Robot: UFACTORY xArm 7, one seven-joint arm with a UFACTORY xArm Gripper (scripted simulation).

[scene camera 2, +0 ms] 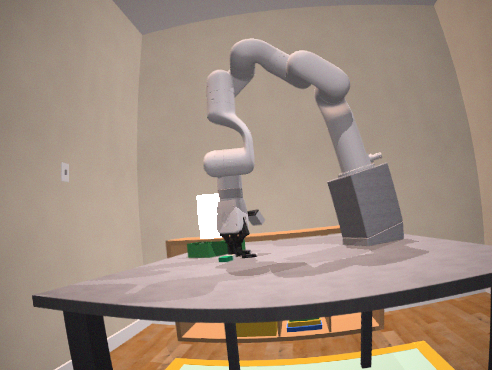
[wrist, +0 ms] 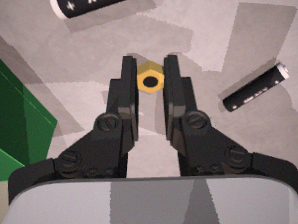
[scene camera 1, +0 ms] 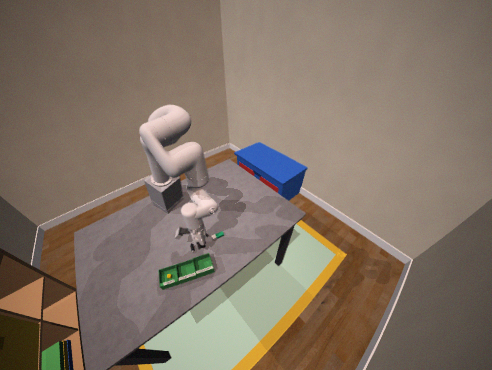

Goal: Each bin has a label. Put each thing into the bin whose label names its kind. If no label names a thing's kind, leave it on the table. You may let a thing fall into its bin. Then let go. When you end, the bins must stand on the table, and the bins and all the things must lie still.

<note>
In view: the gripper (scene camera 2: pixel 235 256) and a green three-compartment bin (scene camera 1: pixel 179 272).
The gripper also shows in the wrist view (wrist: pixel 150 74).
</note>
